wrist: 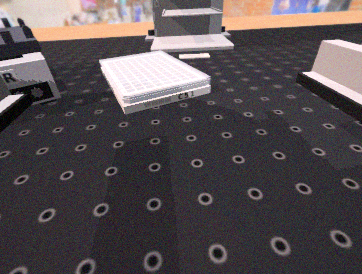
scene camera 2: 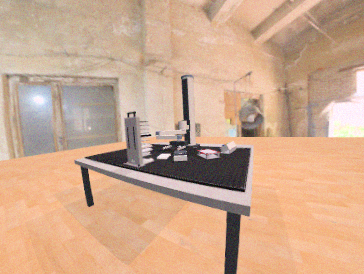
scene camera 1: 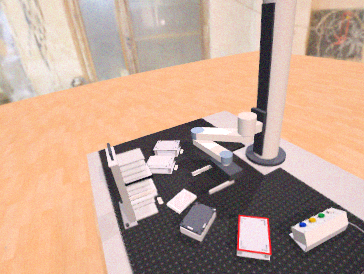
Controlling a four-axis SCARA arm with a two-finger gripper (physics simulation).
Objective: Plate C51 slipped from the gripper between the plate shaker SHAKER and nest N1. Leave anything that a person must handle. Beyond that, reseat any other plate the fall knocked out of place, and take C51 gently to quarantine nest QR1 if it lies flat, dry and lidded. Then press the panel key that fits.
The gripper (wrist: 168, 71) holds nothing. Also in view: a flat lid (wrist: 139, 77). Further things: a well plate (wrist: 142, 105) and a shaker (scene camera 1: 197, 222).
The shaker also shows in the wrist view (wrist: 32, 75).
